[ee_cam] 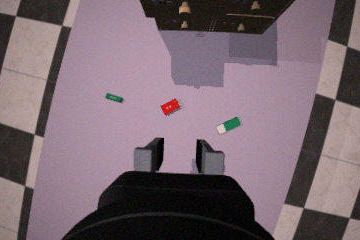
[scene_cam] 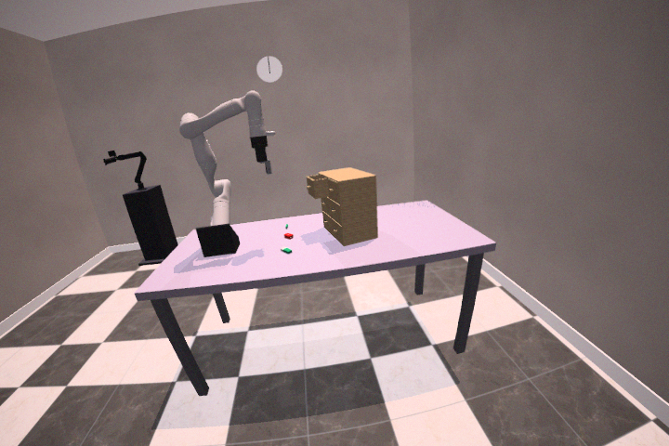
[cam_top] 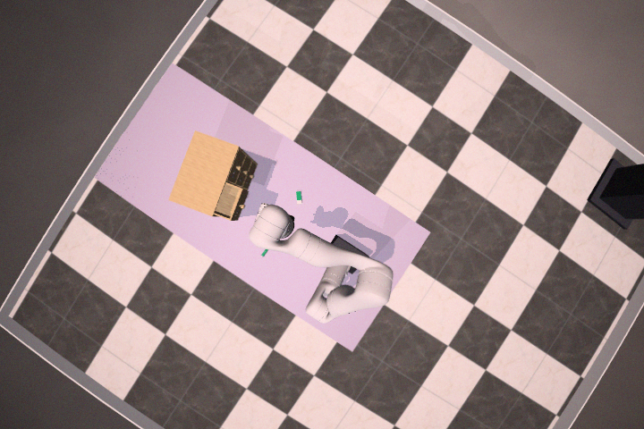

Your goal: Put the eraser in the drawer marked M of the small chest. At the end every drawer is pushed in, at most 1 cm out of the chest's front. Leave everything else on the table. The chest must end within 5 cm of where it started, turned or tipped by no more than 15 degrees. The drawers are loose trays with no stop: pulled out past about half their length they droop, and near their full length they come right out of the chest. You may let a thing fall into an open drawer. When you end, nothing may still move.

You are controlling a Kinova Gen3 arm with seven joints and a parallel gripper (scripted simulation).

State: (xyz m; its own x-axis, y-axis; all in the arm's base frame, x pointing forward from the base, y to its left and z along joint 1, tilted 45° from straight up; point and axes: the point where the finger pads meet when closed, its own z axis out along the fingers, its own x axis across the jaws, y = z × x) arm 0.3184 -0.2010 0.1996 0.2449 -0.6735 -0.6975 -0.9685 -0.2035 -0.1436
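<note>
Now: the eraser 3 cm ahead of my hand, 12 cm to the right of it and 38 cm below it. Also, from my hand: drawer: 27 cm ahead, 7 cm to the left, 14 cm below; small red block: 5 cm ahead, 4 cm to the left, 37 cm below; green piece: 2 cm ahead, 21 cm to the left, 38 cm below.
</note>
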